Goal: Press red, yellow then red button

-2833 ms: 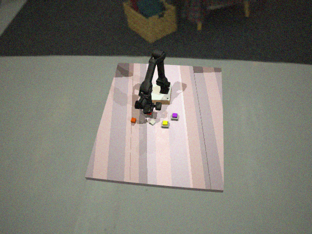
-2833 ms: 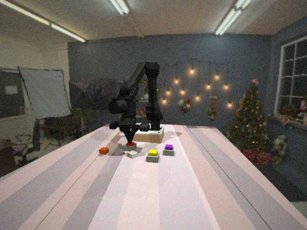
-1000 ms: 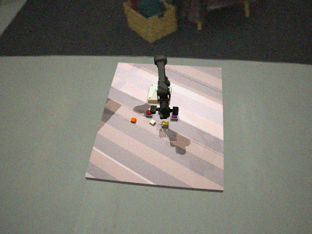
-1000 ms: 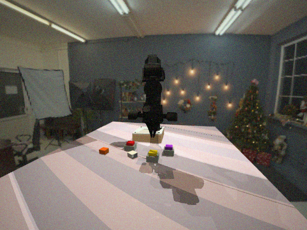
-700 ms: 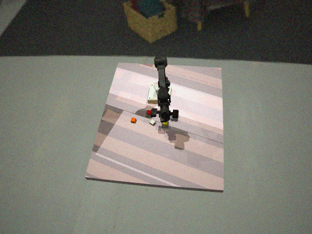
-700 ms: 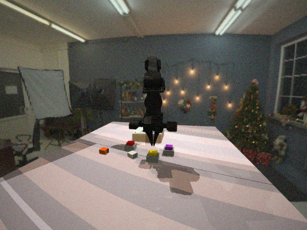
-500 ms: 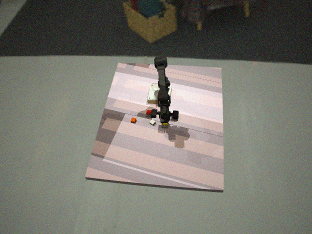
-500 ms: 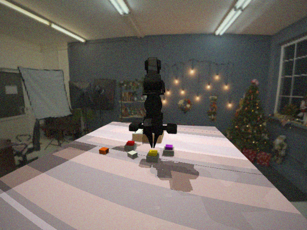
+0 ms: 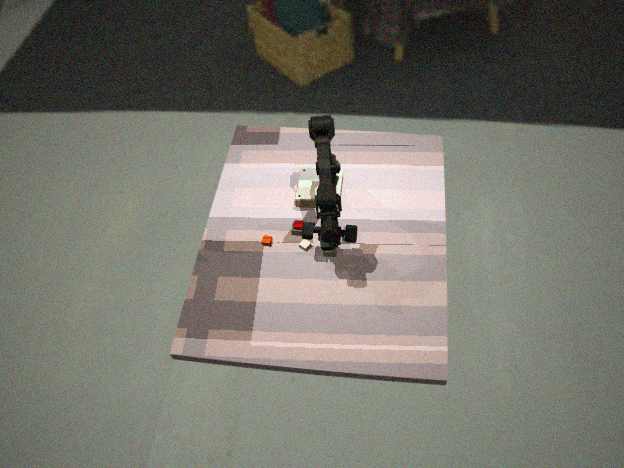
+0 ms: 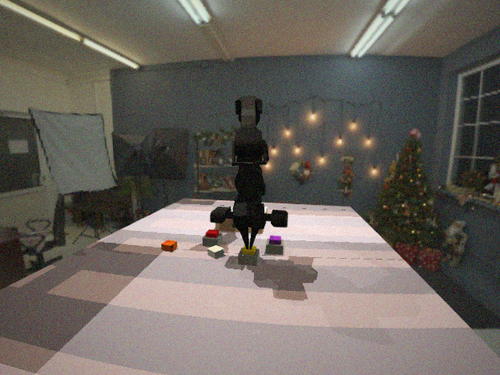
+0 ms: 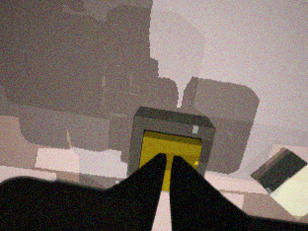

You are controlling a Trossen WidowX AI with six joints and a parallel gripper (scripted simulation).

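Now: the yellow button 10 mm below my gripper tip. Also, from my gripper tip: purple button: 90 mm behind, 50 mm to the left; pale grey block: 100 mm to the right, 30 mm below; red button: 140 mm to the right, 70 mm behind.
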